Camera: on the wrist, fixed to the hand. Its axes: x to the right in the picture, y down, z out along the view.
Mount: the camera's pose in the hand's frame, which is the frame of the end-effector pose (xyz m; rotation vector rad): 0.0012 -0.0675 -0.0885 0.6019 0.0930 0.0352
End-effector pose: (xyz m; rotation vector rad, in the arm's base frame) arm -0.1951 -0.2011 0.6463 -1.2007 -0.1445 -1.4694
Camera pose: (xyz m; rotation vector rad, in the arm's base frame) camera -0.2992 -0.2401 0.6411 -0.6419 -0.4638 -1.3151
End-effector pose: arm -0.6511 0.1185 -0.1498 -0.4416 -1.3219 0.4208
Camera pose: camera -0.5612 0.0560 -0.1295 0.0203 -1.0344 0.7864
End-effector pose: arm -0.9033 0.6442 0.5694 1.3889 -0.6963 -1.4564
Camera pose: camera -0.8353 0.6865 0.4921 1.8696 -1.1524 -1.1881
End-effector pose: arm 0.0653 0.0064 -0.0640 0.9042 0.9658 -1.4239
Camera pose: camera -0.0019 0.0901 -0.0934 1.4274 0.5810 -1.6862
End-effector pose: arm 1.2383 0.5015 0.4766 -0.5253 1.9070 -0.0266
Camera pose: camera 1.1825 0.4202 0.5283 -0.0812 1.8768 -0.5910
